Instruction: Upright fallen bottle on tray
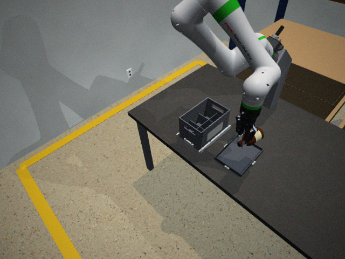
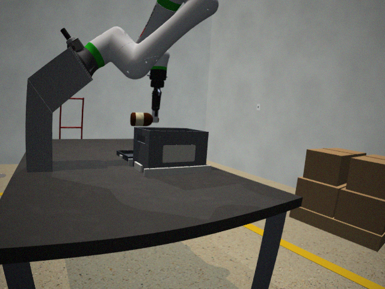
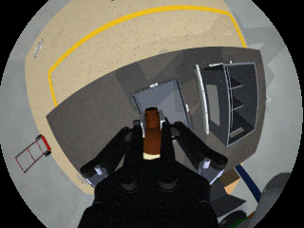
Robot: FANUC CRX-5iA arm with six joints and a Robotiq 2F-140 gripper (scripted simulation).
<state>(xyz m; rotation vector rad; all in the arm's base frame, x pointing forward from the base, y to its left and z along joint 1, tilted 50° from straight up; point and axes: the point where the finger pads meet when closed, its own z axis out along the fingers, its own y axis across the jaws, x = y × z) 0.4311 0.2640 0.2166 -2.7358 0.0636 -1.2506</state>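
Now: the brown bottle 5 cm behind my hand and 2 cm below it. Also, from my hand: dark crate 1 cm ahead, 32 cm to the right, 14 cm below; then dark tray 6 cm behind, 4 cm to the right, 21 cm below.
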